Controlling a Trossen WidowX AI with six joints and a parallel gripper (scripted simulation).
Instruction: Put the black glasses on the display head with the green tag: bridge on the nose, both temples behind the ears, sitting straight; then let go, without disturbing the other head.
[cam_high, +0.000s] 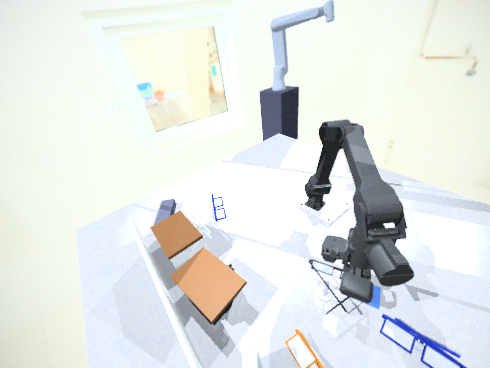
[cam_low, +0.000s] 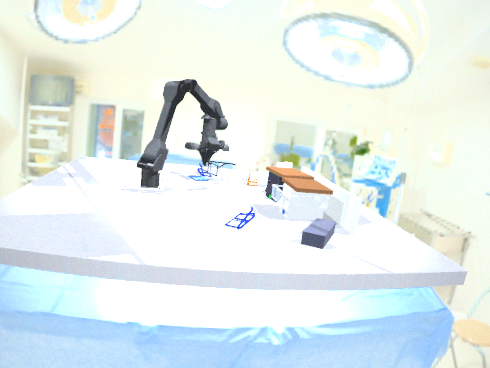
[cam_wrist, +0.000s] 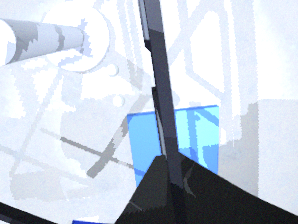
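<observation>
Now: gripper tip 60 mm above the blue card, 30 mm to the right of it and 20 mm past it. The rest, counted from my gripper tip: white stand 60 mm ahead, 40 mm to the right, 40 mm below; long white rail 380 mm to the right, 380 mm ahead, 10 mm below; brown-topped head 480 mm to the right, 240 mm ahead.
</observation>
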